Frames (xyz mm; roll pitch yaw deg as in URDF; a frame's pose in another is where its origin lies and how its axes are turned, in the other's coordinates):
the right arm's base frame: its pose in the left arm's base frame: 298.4 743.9 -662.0 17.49 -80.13 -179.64
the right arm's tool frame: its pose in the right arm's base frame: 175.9 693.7 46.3 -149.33 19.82 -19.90
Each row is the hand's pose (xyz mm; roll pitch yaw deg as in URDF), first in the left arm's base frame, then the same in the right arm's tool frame.
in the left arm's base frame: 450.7 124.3 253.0 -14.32 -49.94 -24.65
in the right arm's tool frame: 603.7 -337.7 -122.2 -103.76 15.74 -76.36
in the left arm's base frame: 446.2 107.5 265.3 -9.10 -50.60 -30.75
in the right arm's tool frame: 612.7 -351.5 -108.7 -103.04 11.87 -75.56
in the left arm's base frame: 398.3 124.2 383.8 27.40 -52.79 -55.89
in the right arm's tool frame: 737.9 -380.4 -118.8 -85.93 -2.71 -69.82
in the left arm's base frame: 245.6 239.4 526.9 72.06 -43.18 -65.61
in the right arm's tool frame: 961.9 -304.7 -153.1 -47.75 -12.83 -75.52
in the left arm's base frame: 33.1 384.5 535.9 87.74 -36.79 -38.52
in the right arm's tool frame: 1118.4 -100.3 -150.4 -13.47 4.44 -88.60
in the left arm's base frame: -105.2 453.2 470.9 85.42 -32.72 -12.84
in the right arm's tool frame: 1158.5 58.2 -113.8 -2.49 25.11 -94.42
